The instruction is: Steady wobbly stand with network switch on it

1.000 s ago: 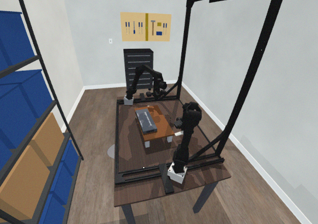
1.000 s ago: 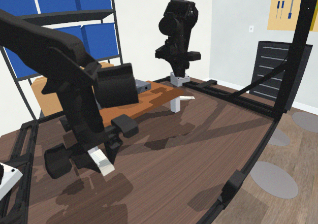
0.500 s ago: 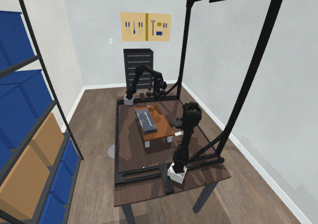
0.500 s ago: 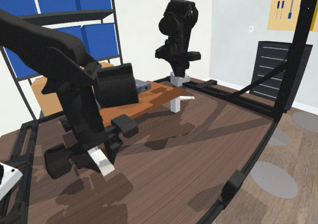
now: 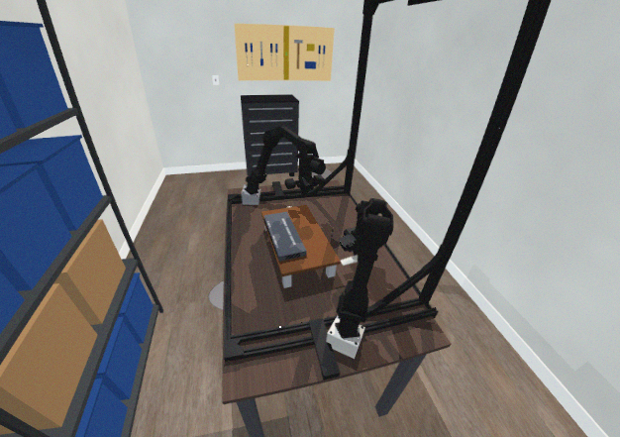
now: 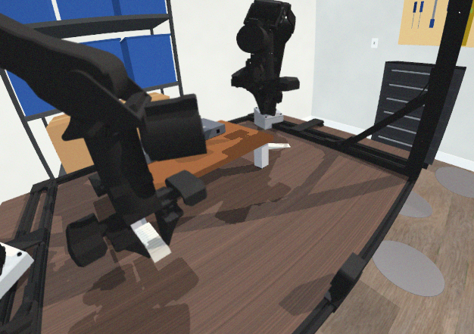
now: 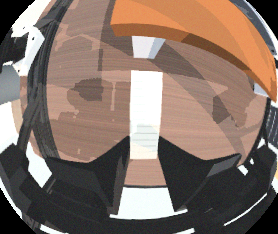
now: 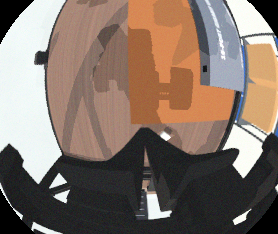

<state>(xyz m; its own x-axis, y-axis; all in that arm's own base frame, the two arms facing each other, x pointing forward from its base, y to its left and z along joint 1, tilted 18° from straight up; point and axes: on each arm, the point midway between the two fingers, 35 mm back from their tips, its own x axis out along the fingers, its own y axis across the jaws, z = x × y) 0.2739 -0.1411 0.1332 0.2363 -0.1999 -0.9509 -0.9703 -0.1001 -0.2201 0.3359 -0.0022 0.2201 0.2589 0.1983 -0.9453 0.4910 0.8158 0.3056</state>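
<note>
My left gripper is now 30 mm short of the white wedge and 30 mm above it. From my left hand the other things lie so: grey network switch (240 mm ahead, 230 mm to the right, 20 mm above); then stand (220 mm to the right, 180 mm ahead, 50 mm below).
</note>
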